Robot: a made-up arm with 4 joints. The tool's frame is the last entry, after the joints.
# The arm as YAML. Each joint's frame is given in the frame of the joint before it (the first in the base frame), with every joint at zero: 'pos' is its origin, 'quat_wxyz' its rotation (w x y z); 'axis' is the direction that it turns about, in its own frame. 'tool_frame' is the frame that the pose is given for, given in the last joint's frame.
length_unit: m
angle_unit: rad
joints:
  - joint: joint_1
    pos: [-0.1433, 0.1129, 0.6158]
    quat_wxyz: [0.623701, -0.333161, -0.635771, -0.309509]
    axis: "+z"
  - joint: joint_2
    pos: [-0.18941, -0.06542, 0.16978]
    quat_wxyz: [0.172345, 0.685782, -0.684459, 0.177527]
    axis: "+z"
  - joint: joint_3
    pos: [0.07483, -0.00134, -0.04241]
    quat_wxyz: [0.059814, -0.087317, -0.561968, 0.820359]
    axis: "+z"
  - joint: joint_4
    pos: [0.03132, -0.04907, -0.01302]
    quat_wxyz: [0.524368, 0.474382, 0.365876, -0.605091]
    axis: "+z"
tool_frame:
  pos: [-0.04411, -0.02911, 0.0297]
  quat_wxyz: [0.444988, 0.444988, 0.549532, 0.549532]
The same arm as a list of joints. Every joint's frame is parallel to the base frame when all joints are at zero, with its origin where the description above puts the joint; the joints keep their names.
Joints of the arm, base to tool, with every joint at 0 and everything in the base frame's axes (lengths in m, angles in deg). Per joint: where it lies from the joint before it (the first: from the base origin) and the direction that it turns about. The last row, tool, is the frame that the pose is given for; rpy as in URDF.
joint_1: axis -0.586829 0.80914 -0.030402 xyz -0.1433 0.1129 0.6158
joint_2: axis 0.126802 -0.990916 0.044801 xyz -0.1526 0.0919 -0.193
joint_3: axis 0.252694 -0.282194 0.925479 xyz -0.0796 0.0326 -0.0002
joint_4: axis -y xyz 0.0326 -0.0365 -0.0341
tool: xyz -0.0193 -0.0297 0.0492 rpy -180 0 0

